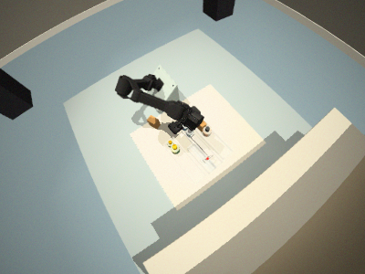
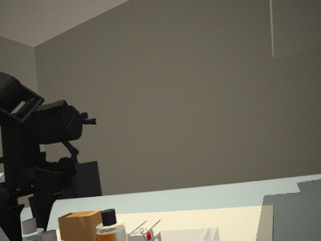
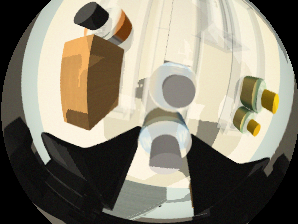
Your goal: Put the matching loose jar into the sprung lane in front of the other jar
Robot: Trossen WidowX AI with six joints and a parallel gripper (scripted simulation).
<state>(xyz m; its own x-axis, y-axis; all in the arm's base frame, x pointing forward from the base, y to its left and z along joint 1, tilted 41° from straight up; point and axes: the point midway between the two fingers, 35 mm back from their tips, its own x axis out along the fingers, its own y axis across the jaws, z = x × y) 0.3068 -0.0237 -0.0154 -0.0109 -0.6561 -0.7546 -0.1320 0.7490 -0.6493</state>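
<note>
The dark-lidded jar lies 90 mm to the left of my gripper tip, 90 mm ahead of it and 10 mm below it. Also, from my gripper tip: cream counter (530 mm ahead, 320 mm above, 40 mm to the left); then red mark (230 mm ahead, 20 mm above, 10 mm to the right); then clear sprung lane (170 mm ahead, 30 mm below).
</note>
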